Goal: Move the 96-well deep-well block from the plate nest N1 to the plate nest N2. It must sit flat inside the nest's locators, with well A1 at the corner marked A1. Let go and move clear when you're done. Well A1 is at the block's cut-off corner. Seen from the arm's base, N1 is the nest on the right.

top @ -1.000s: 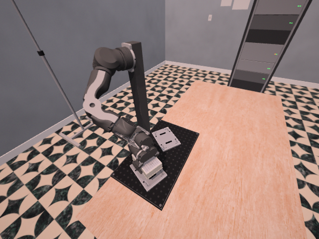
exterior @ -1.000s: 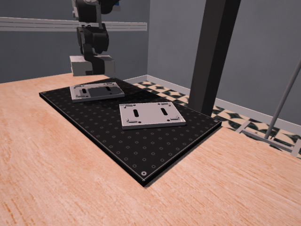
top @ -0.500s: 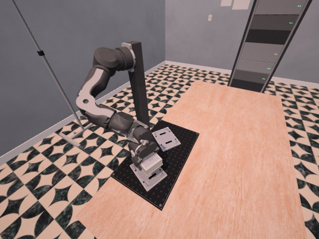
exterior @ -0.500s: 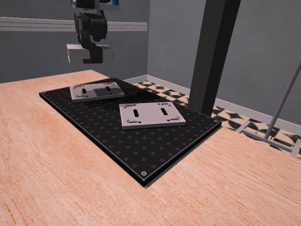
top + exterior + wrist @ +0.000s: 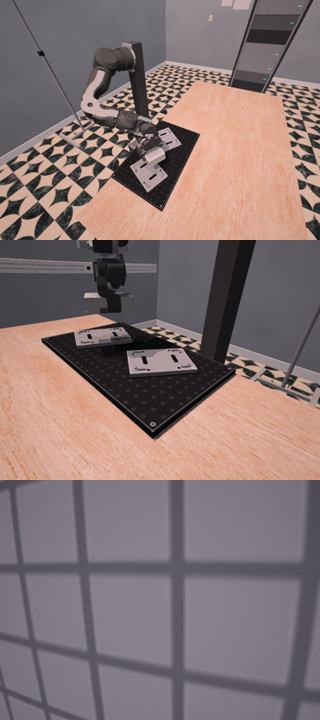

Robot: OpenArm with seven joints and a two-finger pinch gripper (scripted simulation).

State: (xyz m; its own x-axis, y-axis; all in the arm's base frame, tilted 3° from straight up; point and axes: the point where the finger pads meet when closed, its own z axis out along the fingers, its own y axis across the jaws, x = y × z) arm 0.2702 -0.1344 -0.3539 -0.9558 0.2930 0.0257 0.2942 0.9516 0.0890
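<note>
Now: hand 60 mm past the plate nest N2, 180 mm to the right of it and 100 mm above it. Round my hand: white deep-well block: 10 mm above; A1 mark: 50 mm behind, 20 mm to the left, 100 mm below; plate nest N1: 10 mm ahead, 40 mm to the right, 100 mm below.
</note>
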